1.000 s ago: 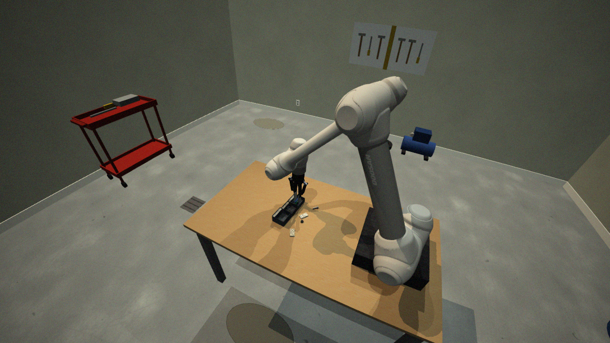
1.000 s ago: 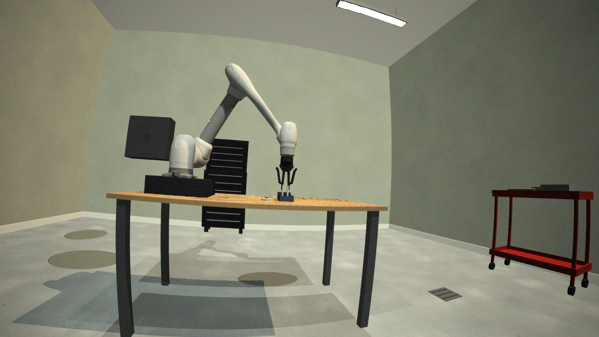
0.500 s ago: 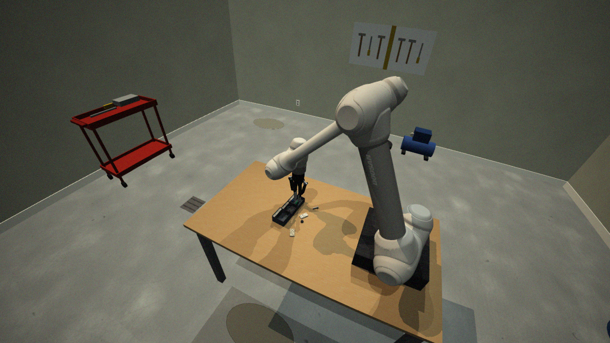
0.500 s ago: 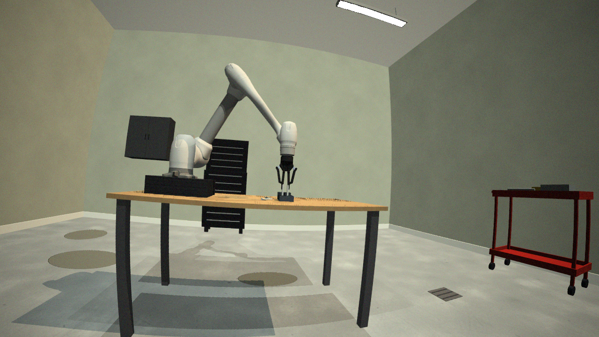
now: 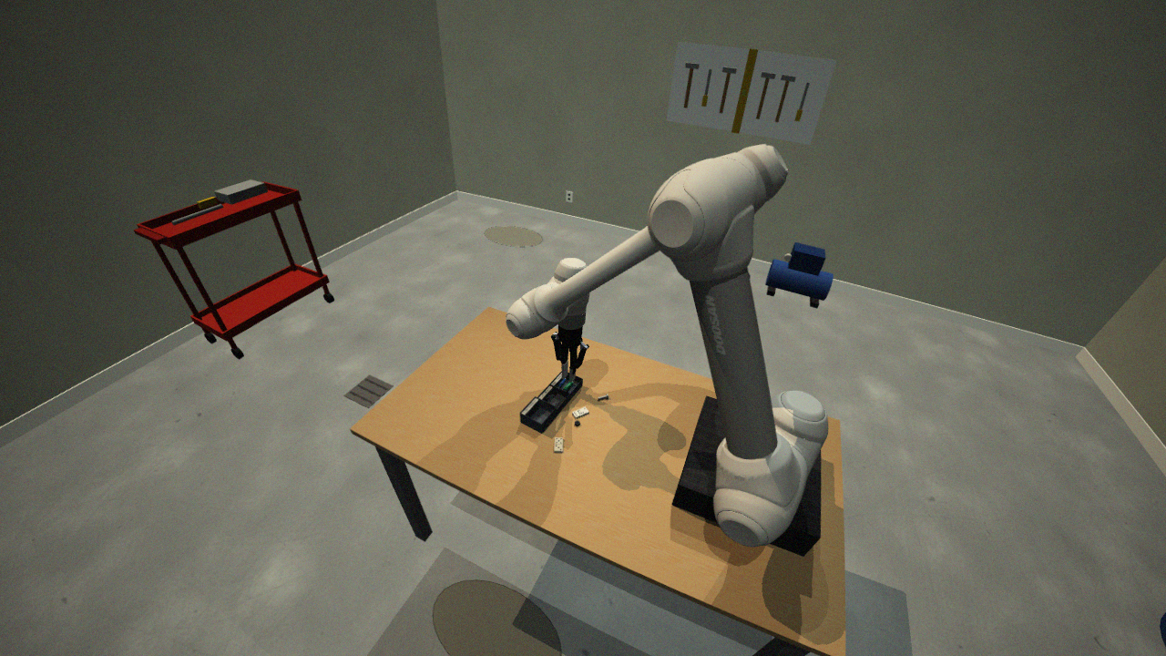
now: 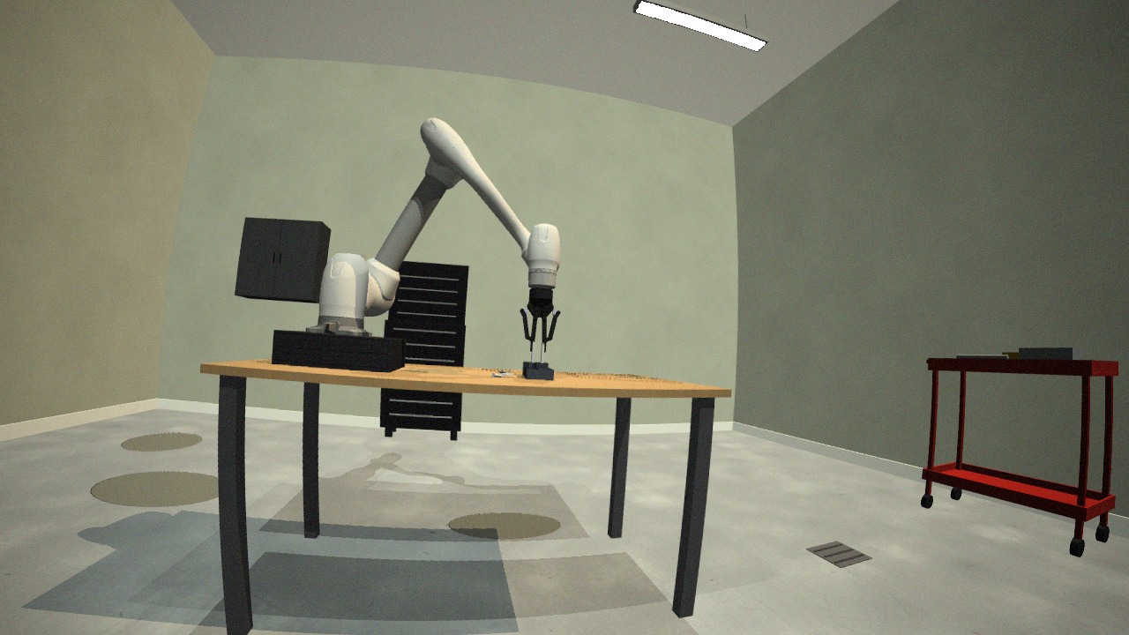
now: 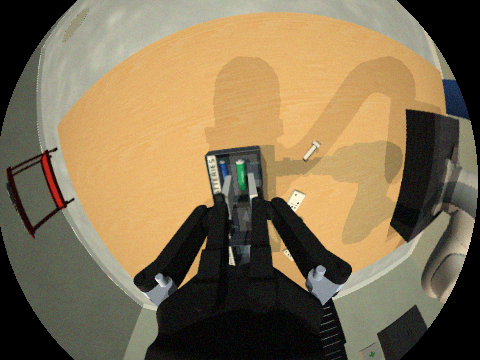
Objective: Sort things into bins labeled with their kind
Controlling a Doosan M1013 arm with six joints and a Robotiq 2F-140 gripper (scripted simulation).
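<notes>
Right now my hand is 130 mm past the bolt, 80 mm above it and 30 mm to the left of it. From my hand the other things lie so: blue battery 70 mm below, 30 mm ahead; then green battery 70 mm below; then black bin row 80 mm to the left, 60 mm below, 10 mm ahead.
</notes>
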